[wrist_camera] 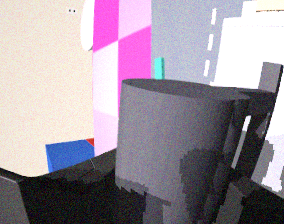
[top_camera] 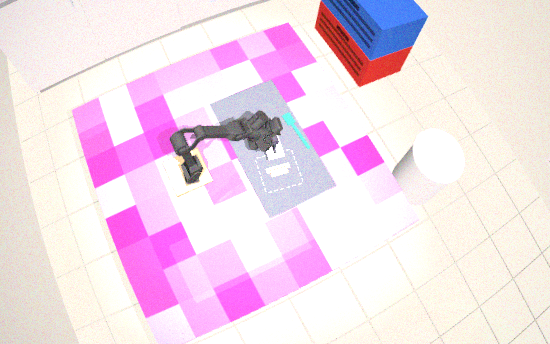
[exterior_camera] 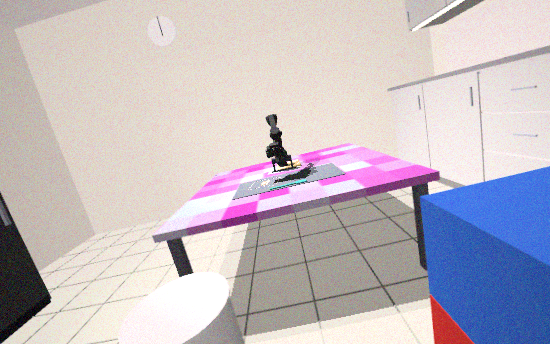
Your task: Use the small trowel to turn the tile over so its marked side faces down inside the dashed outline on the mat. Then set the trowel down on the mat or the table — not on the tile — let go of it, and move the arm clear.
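Now: the teal trowel 11 cm ahead of my gripper tip, 7 cm to the left of it and 10 cm below it. Round my gripper tip: white tile 3 cm behind, 15 cm to the right, 11 cm below.
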